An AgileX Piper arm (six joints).
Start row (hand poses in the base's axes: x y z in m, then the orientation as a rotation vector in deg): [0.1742, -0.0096, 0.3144, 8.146, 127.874, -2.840]
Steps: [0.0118, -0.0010, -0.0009, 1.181, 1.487, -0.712]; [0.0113, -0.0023, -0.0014, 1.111, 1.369, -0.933]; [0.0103, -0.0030, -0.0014, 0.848, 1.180, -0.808]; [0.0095, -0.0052, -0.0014, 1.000, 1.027, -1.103]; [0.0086, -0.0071, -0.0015, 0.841, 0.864, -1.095]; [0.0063, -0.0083, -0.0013, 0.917, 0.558, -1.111]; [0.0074, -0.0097, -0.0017, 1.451, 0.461, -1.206]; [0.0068, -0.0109, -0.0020, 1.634, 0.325, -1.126]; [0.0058, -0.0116, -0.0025, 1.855, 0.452, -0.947]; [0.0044, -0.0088, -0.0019, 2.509, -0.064, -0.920]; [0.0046, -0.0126, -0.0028, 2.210, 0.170, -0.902]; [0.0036, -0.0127, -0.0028, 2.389, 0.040, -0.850]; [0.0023, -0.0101, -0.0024, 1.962, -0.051, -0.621]
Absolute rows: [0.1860, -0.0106, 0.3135, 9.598, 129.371, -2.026]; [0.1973, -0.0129, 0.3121, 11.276, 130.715, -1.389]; [0.2076, -0.0159, 0.3107, 12.681, 131.855, -0.962]; [0.2171, -0.0211, 0.3093, 14.510, 132.805, -0.488]; [0.2257, -0.0282, 0.3078, 16.253, 133.568, -0.171]; [0.2320, -0.0365, 0.3065, 18.042, 134.014, 0.273]; [0.2394, -0.0462, 0.3048, 20.206, 134.360, 1.314]; [0.2462, -0.0571, 0.3028, 22.360, 134.567, 2.637]; [0.2520, -0.0687, 0.3003, 24.431, 134.915, 4.288]; [0.2564, -0.0775, 0.2984, 26.721, 134.750, 6.832]; [0.2610, -0.0901, 0.2956, 28.879, 134.751, 8.989]; [0.2646, -0.1028, 0.2928, 31.036, 134.594, 11.416]; [0.2669, -0.1129, 0.2904, 32.696, 134.367, 13.467]
